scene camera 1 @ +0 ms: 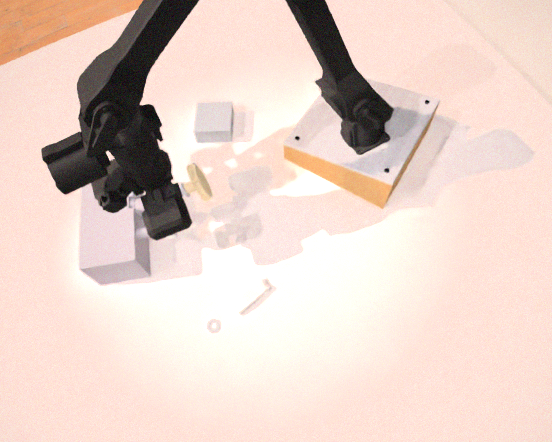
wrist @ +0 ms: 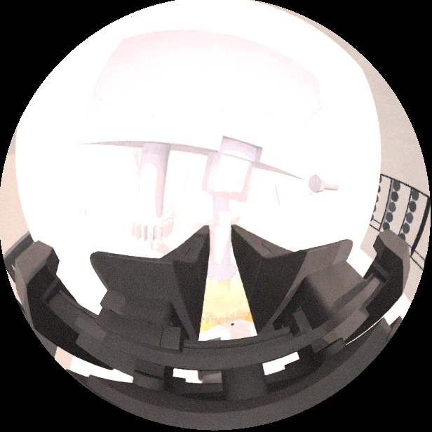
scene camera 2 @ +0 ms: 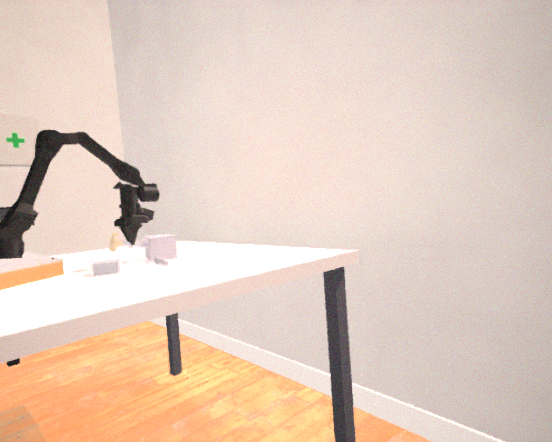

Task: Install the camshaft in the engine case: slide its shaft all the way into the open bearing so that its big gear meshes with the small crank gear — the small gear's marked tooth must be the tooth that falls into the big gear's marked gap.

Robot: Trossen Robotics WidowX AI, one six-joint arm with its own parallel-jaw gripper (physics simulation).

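Where they show: gripper, fingertip midpoint: (scene camera 1: 168,199) (scene camera 2: 132,245); arm's base, link origin: (scene camera 1: 364,135) (scene camera 2: 7,256).
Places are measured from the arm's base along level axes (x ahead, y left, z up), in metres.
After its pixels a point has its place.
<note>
The lavender engine case (scene camera 1: 107,235) {x 0.453, y -0.020, z 0.010 m} (scene camera 2: 162,248) {x 0.422, y -0.117, z -0.030 m} (wrist: 210,60) stands at the left in scene camera 1. My gripper (scene camera 2: 132,242) {x 0.344, y -0.047, z -0.012 m} (wrist: 219,230) is shut on the camshaft's pale shaft (wrist: 220,255), beside the case's face. The shaft lies in line with a square boss (wrist: 229,172); its insertion depth cannot be told. The big yellow gear (scene camera 1: 200,181) {x 0.286, y -0.030, z 0.026 m} (scene camera 2: 115,241) {x 0.279, y -0.073, z 0.011 m} (wrist: 225,300) is on the side of the fingers away from the case. The small crank gear (wrist: 152,230) sits on its own shaft, left of the camshaft in the wrist view, apart from the big gear. The tooth and gap marks cannot be made out.
A grey block (scene camera 1: 214,120) {x 0.209, y -0.183, z -0.036 m} (scene camera 2: 105,267) {x 0.190, y -0.225, z -0.050 m} lies between the case and the orange-sided arm base (scene camera 1: 335,172) {x 0.069, y 0.024, z -0.034 m}. A thin bent piece (scene camera 1: 257,300) {x 0.285, y 0.154, z -0.068 m} and a small ring (scene camera 1: 214,326) {x 0.362, y 0.166, z -0.069 m} lie on the table. A hex-headed piece (wrist: 316,183) shows right of the boss in the wrist view.
</note>
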